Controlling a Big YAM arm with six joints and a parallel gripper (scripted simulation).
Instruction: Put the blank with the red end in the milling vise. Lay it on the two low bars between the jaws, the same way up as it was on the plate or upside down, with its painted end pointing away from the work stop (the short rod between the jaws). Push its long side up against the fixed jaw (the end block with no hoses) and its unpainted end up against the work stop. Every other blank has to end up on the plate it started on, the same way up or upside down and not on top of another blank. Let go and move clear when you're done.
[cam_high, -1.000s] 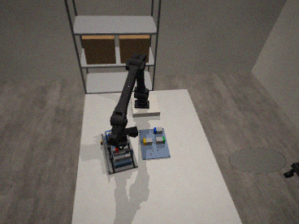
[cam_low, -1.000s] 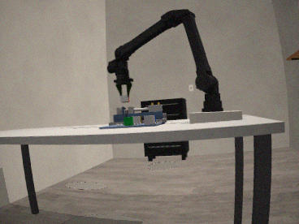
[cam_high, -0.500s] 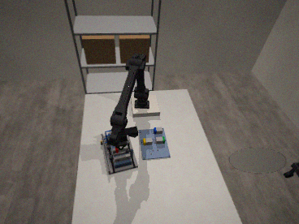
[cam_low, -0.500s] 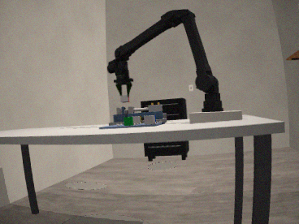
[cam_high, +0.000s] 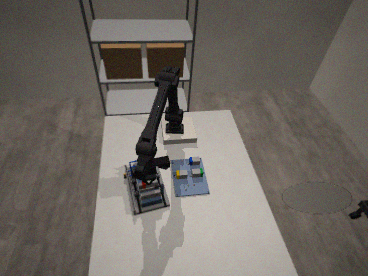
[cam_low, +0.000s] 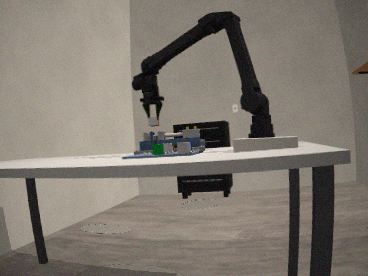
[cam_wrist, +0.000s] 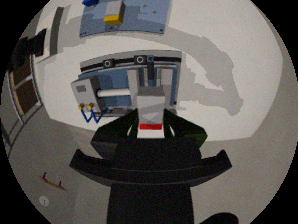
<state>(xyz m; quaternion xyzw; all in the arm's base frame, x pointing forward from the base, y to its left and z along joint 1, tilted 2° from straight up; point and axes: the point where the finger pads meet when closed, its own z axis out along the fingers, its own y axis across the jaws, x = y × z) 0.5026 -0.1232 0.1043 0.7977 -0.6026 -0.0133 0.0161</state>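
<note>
The red-ended blank is 2 cm below my hand. Round my hand: yellow-ended blank 17 cm to the left, 14 cm behind, 13 cm below; green-ended blank 26 cm to the left, 16 cm behind, 13 cm below; blue plate 22 cm to the left, 16 cm below, 15 cm behind.
</note>
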